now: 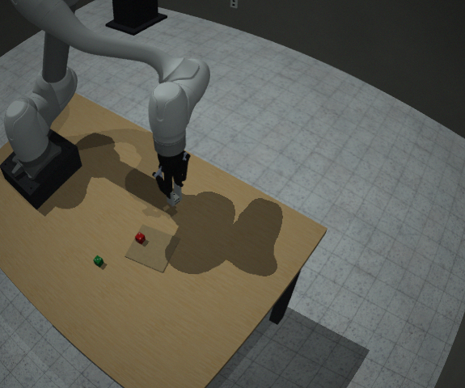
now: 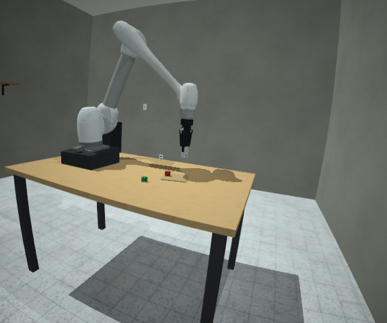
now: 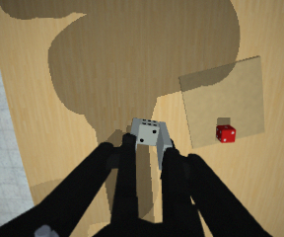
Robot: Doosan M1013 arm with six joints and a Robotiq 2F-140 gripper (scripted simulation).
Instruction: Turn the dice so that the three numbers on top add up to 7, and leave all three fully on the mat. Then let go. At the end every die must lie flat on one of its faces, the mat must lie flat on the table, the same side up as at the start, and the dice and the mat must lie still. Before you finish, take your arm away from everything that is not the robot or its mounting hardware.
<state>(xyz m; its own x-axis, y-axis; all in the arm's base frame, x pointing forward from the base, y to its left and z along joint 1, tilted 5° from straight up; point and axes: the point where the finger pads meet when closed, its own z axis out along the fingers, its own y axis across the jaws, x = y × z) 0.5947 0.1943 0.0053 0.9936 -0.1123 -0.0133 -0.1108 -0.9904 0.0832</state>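
Now: the tan mat 1 cm ahead of my hand, 14 cm to the right of it and 13 cm below it. Round my hand: red die (3 cm behind, 14 cm to the right, 11 cm below); white die (3 cm below); green die (8 cm behind, 30 cm to the right, 12 cm below).
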